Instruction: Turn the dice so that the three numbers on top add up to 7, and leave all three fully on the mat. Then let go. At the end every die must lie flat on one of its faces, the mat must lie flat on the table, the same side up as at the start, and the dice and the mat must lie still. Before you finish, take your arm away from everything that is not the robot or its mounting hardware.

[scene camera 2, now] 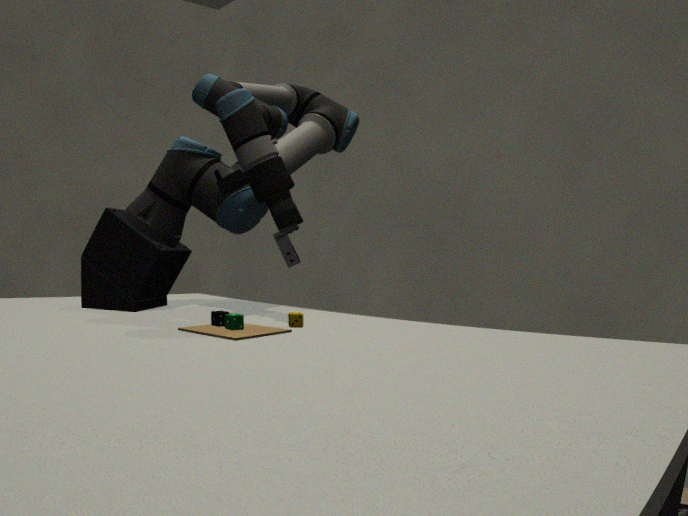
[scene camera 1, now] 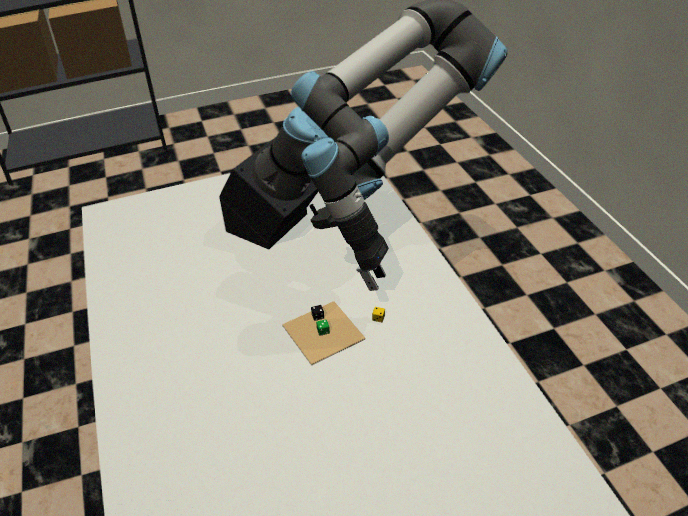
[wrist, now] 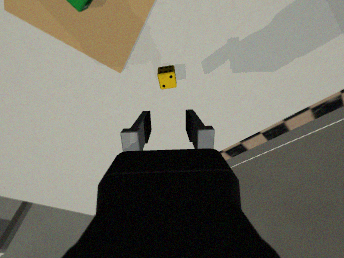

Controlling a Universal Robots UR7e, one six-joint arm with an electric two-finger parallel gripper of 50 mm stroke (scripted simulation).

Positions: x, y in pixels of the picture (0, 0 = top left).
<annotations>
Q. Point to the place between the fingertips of the gripper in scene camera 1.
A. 378, 283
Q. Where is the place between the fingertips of the gripper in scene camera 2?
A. At 294, 264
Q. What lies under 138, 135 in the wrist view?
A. The gripper.
</annotations>
